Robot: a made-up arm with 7 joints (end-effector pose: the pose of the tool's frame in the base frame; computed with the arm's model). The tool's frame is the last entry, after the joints.
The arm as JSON. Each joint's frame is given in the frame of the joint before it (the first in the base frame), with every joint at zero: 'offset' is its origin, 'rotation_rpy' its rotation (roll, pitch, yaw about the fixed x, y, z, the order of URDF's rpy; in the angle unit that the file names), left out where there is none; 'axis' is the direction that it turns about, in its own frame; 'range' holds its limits. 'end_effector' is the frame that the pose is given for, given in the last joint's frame.
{
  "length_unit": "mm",
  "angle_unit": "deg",
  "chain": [
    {
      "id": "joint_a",
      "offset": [
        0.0,
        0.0,
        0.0
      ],
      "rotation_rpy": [
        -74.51,
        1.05,
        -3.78
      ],
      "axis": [
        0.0,
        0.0,
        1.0
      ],
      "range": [
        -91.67,
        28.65
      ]
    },
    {
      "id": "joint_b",
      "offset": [
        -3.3,
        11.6,
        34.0
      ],
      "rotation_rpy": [
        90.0,
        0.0,
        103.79
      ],
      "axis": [
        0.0,
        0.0,
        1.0
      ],
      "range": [
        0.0,
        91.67
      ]
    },
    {
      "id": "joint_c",
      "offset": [
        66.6,
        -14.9,
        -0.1
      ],
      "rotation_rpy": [
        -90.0,
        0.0,
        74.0
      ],
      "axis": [
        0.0,
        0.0,
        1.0
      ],
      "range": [
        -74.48,
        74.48
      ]
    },
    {
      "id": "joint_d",
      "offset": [
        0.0,
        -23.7,
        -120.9
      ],
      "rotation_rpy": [
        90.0,
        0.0,
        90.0
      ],
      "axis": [
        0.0,
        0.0,
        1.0
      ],
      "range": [
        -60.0,
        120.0
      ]
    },
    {
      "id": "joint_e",
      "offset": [
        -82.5,
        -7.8,
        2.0
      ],
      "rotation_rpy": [
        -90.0,
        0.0,
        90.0
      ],
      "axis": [
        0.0,
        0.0,
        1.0
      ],
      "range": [
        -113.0,
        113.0
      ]
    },
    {
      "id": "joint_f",
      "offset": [
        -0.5,
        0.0,
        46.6
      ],
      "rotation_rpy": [
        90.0,
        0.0,
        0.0
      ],
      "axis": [
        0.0,
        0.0,
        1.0
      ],
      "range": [
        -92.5,
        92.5
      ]
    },
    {
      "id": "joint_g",
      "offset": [
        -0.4,
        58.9,
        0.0
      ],
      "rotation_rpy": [
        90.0,
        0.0,
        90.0
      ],
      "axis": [
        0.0,
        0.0,
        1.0
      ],
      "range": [
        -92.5,
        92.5
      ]
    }
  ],
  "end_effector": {
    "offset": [
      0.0,
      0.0,
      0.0
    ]
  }
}
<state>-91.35 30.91 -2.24 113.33 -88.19 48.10 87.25</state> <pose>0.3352 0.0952 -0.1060 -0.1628 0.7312 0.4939 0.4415</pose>
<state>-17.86 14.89 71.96 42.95 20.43 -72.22 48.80</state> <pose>0.0974 0.2402 -0.2101 0.1848 -0.3397 0.7001 0.6003</pose>
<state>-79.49 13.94 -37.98 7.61 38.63 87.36 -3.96</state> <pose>0.3005 -0.0538 0.0014 0.5086 0.0900 0.1844 0.8362</pose>
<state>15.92 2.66 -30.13 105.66 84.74 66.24 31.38</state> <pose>-0.1703 0.1155 -0.2854 -0.8239 -0.3478 0.4452 0.0443</pose>
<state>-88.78 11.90 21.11 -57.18 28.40 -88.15 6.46</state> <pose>0.0830 0.0129 0.0489 -0.1772 0.9247 -0.1235 0.3136</pose>
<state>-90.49 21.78 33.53 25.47 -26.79 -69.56 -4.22</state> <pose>0.2514 0.1351 0.1196 -0.1940 -0.8635 0.1712 0.4330</pose>
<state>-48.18 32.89 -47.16 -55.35 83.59 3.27 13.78</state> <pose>0.1203 -0.0474 -0.0215 0.4444 -0.7886 0.0400 0.4231</pose>
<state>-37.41 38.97 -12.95 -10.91 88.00 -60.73 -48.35</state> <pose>0.2302 0.0359 -0.1087 0.8947 -0.1080 -0.4314 0.0422</pose>
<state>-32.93 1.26 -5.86 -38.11 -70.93 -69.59 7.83</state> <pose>0.1710 0.0556 -0.0436 -0.6928 -0.6024 0.0304 0.3951</pose>
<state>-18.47 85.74 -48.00 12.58 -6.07 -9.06 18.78</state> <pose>0.1713 0.2382 -0.1598 0.6476 0.1535 -0.1544 0.7302</pose>
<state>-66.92 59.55 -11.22 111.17 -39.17 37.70 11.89</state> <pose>0.1796 0.3033 -0.1414 -0.1195 0.5368 0.5455 0.6324</pose>
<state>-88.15 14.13 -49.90 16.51 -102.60 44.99 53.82</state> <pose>0.2479 -0.1558 -0.0211 0.0658 0.3445 -0.2711 0.8964</pose>
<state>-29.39 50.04 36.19 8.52 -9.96 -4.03 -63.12</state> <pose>0.2111 0.2619 -0.0038 0.3520 -0.0792 -0.2404 0.9011</pose>
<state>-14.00 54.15 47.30 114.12 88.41 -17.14 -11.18</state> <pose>-0.0138 0.2947 -0.2522 0.3067 0.7439 -0.1540 0.5735</pose>
